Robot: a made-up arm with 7 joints.
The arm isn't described. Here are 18 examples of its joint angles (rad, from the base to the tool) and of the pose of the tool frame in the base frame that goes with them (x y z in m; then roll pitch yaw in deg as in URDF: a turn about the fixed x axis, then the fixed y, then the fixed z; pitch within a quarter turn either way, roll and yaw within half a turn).
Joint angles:
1: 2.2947 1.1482 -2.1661 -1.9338 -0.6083 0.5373 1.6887
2: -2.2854 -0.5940 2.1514 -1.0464 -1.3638 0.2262 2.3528
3: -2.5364 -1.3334 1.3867 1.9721 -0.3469 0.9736 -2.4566
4: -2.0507 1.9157 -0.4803 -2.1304 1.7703 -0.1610 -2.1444
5: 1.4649 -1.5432 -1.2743 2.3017 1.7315 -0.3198 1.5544
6: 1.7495 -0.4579 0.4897 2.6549 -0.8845 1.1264 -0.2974
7: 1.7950 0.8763 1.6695 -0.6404 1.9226 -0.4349 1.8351
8: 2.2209 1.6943 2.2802 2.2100 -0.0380 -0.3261 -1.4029
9: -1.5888 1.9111 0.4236 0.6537 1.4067 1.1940 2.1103
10: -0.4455 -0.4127 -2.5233 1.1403 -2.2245 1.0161 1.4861
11: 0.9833 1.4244 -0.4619 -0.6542 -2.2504 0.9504 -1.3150
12: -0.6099 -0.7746 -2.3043 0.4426 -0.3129 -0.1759 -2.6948
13: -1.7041 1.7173 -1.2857 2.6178 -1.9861 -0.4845 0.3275
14: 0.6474 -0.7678 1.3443 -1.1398 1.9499 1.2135 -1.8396
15: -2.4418 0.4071 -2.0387 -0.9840 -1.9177 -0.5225 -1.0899
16: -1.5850 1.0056 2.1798 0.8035 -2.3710 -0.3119 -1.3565
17: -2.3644 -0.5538 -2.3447 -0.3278 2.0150 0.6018 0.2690
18: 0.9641 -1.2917 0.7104 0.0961 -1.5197 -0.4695 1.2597
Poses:
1: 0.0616 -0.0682 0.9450 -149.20 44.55 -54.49
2: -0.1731 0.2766 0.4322 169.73 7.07 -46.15
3: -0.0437 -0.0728 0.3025 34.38 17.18 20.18
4: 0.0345 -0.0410 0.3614 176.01 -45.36 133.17
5: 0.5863 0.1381 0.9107 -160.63 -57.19 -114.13
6: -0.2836 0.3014 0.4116 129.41 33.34 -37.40
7: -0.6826 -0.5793 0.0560 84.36 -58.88 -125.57
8: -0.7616 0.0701 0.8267 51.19 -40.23 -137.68
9: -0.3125 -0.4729 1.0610 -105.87 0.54 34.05
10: 0.4404 -0.2363 0.4799 -24.39 -70.77 110.48
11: -0.5682 -0.2877 1.0581 -85.68 -34.74 68.59
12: 0.0475 0.0470 0.5007 -106.34 17.65 -82.89
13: -0.3452 0.6824 0.7600 11.88 18.74 -155.85
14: -0.0424 -0.4475 0.7908 86.00 12.11 0.86
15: -0.6531 -0.5596 0.3631 -155.82 -15.54 152.32
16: 0.4876 0.2188 0.5143 59.12 -6.75 117.31
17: -1.0152 -0.4855 0.1441 37.67 20.97 -60.07
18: -0.4249 -0.6129 0.5773 62.94 35.91 56.49
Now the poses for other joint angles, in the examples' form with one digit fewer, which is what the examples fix.
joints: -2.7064 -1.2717 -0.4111 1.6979 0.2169 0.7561 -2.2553
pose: -0.224 0.259 0.347 79.8 19.4 108.0
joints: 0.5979 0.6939 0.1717 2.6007 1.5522 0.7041 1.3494
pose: -0.194 -0.542 -0.002 71.3 -45.4 -89.1
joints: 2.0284 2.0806 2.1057 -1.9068 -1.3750 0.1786 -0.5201
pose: 0.203 -0.165 0.226 46.8 8.9 73.4
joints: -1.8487 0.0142 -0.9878 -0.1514 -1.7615 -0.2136 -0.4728
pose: -0.140 -0.049 -0.307 109.2 4.2 78.2
